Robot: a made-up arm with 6 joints.
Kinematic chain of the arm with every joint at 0, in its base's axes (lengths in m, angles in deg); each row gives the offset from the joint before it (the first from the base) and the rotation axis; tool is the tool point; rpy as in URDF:
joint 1: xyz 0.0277 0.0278 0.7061 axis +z
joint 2: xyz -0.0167 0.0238 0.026 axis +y
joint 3: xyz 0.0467 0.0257 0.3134 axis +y
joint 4: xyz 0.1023 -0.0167 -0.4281 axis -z
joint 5: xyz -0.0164 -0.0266 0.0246 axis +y
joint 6: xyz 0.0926 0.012 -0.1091 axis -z
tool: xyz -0.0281 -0.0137 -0.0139 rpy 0 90 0
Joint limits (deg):
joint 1: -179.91..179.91
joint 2: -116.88..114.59
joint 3: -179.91..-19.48
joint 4: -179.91..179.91
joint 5: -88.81..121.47
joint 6: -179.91..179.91
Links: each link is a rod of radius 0.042 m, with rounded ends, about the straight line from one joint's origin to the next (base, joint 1, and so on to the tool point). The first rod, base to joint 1, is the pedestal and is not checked.
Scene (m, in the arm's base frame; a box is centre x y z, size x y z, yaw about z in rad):
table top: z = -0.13
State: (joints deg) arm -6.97 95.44 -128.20 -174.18 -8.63 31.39
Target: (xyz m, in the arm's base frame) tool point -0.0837 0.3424 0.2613
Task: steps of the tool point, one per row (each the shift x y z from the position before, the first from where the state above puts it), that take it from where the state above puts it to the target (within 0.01 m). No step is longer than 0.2 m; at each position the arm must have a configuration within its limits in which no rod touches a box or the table.
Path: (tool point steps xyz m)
1: -0.0547 0.1497 -0.0125
2: -0.0896 0.1218 -0.0071
3: -0.1135 0.0864 -0.0020
4: -0.1253 0.0476 0.0031
5: -0.1250 0.0095 0.0077
6: -0.1143 -0.0249 0.0120
7: -0.0952 -0.0525 0.0159

